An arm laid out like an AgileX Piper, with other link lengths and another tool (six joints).
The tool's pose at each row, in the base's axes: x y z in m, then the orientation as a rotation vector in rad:
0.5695, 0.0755, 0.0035, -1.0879, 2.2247, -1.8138
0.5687, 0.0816, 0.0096, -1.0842, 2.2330, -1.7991
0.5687, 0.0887, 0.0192, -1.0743, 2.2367, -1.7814
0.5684, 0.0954, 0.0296, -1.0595, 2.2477, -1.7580
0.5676, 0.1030, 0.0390, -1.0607, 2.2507, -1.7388
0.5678, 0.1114, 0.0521, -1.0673, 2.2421, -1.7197
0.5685, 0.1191, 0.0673, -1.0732, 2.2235, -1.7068
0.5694, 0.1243, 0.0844, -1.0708, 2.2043, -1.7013
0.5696, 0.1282, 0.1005, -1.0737, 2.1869, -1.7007
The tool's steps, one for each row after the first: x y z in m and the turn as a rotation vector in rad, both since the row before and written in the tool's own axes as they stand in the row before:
-0.0006, -0.0047, -0.0073, -0.0087, -0.0046, 0.0063
-0.0005, -0.0080, -0.0088, -0.0058, -0.0081, 0.0124
0.0000, -0.0085, -0.0089, -0.0114, -0.0070, 0.0164
-0.0006, -0.0072, -0.0097, -0.0077, -0.0108, 0.0054
-0.0008, -0.0108, -0.0112, -0.0013, -0.0179, 0.0037
-0.0003, -0.0130, -0.0111, 0.0069, -0.0196, 0.0037
0.0013, -0.0151, -0.0096, 0.0109, -0.0141, 0.0067
0.0021, -0.0141, -0.0084, 0.0103, -0.0107, 0.0010

